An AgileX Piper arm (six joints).
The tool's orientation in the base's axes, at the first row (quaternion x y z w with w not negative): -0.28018, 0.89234, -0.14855, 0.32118
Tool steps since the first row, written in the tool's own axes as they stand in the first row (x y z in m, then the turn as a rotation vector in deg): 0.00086, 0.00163, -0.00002, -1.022, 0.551, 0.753; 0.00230, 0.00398, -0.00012, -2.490, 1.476, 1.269; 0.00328, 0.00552, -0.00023, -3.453, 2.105, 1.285; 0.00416, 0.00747, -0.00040, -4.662, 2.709, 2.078; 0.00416, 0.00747, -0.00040, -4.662, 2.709, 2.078; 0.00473, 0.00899, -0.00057, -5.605, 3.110, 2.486; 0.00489, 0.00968, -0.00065, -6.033, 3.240, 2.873; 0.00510, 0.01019, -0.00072, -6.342, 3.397, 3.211; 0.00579, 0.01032, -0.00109, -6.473, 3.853, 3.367
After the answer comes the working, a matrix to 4 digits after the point.
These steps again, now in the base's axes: -0.00122, 0.00079, -0.00113, 0.922, 0.985, -0.309; -0.00315, 0.00182, -0.00281, 1.821, 2.554, -0.388; -0.00447, 0.00248, -0.00389, 2.190, 3.628, -0.208; -0.00593, 0.00352, -0.00506, 3.236, 4.763, -0.479; -0.00593, 0.00352, -0.00506, 3.236, 4.763, -0.479; -0.00702, 0.00441, -0.00589, 3.942, 5.610, -0.501; -0.00746, 0.00488, -0.00622, 4.416, 5.936, -0.640; -0.00784, 0.00516, -0.00649, 4.771, 6.217, -0.811; -0.00858, 0.00489, -0.00661, 4.773, 6.646, -1.067
The tool's axes in the first row as the columns of a matrix, in the base's axes (rounded; the answer above uses it unrounded):
-0.6367, -0.4046, 0.6564
-0.5955, 0.7989, -0.0851
-0.4900, -0.4451, -0.7496

